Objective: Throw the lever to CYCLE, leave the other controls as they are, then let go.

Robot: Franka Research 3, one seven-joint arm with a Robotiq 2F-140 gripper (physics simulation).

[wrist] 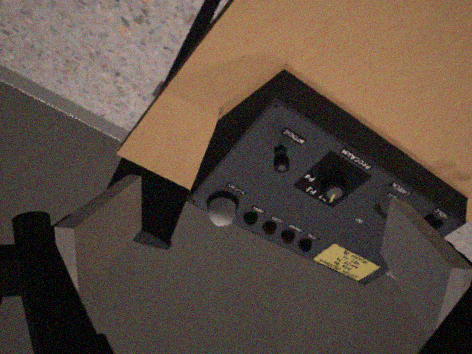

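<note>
A dark control panel (pixel 250 167) sits in a black housing in the middle of the wrist view. A small black lever (pixel 281 160) stands near its upper left part, below a blurred label. A dark rotary selector (pixel 334 193) with white position marks is to its right. Part of another dark control (pixel 381 207) shows beside the right finger, which partly hides it. The word CYCLE cannot be read anywhere. My gripper (pixel 261 214) is wide open, its fingers at the left and right of the view, apart from the lever and seemingly holding nothing.
A pale round knob (pixel 222 210) and several small dark round controls (pixel 270 227) line the panel's lower edge. A yellow note (pixel 347 263) is at its lower corner. Another dark control (pixel 435 220) is at the far right. The wooden table (pixel 380 50) extends behind the housing.
</note>
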